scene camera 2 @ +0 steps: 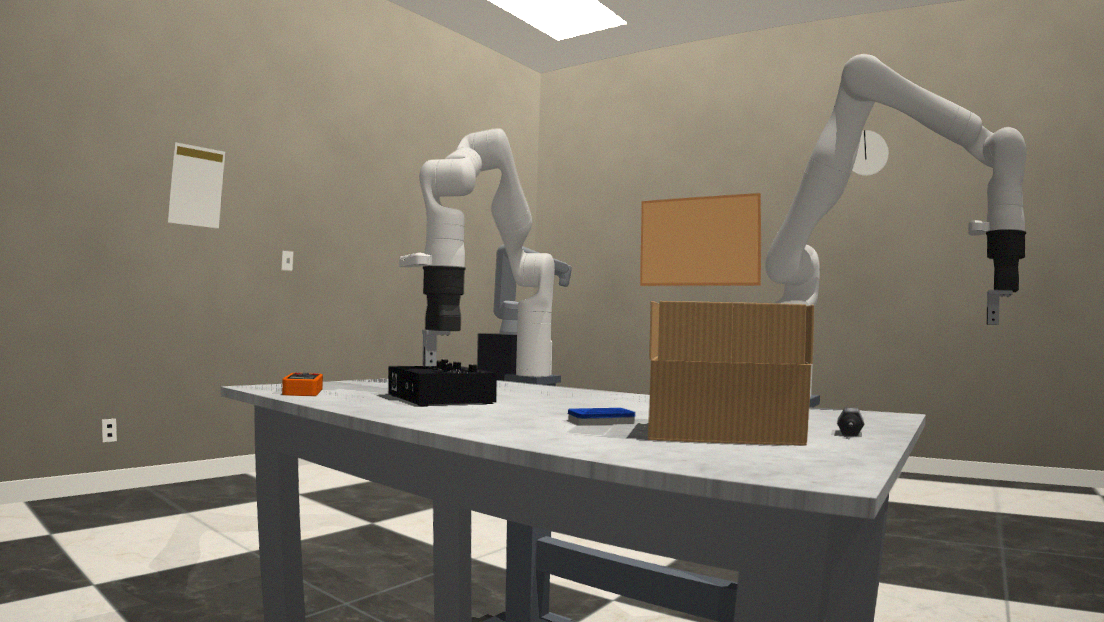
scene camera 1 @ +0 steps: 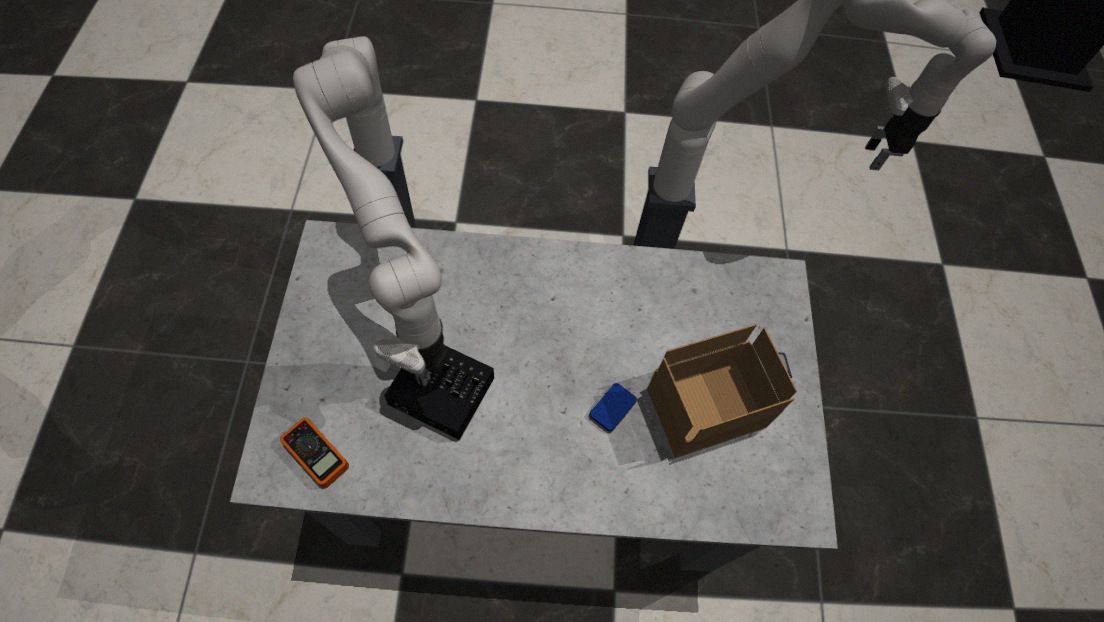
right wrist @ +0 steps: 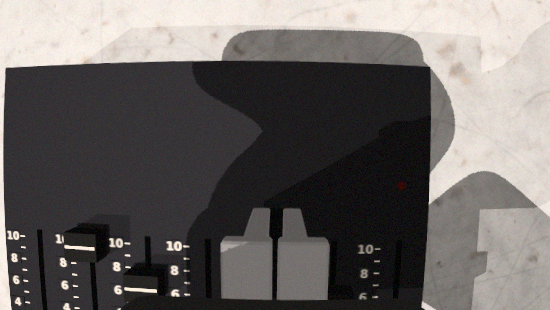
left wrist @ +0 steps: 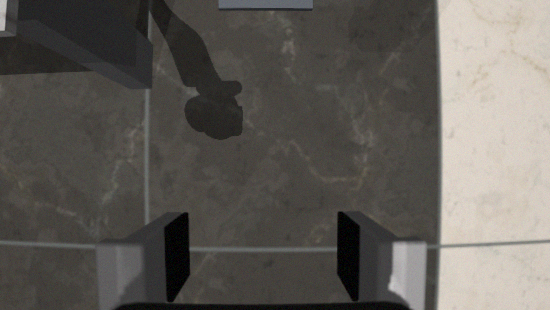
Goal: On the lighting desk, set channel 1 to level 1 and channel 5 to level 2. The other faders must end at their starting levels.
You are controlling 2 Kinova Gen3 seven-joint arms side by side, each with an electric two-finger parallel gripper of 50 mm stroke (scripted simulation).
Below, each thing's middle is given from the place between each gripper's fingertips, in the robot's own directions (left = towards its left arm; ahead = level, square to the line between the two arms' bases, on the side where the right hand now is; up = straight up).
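Labels:
Channel 2 fader (right wrist: 80,244): 83 cm to the right of my left gripper (scene camera 2: 992,324), 63 cm ahead of it and 11 cm below it. Relative to the blue block (scene camera 1: 611,409), the left gripper sits 60 cm short of it, 53 cm to the left of it and 17 cm above it. Going by their middles, the blue block is the nearest to my left gripper of the things named here.
Blue block, measured from my right hand (scene camera 2: 429,365): 1 cm behind, 37 cm to the left, 7 cm below. The channel 2 fader is 7 cm to the left of the right hand, 2 cm ahead of it and 1 cm below it. Of the things named here, the fader is the nearest to my right hand, going by their middles.

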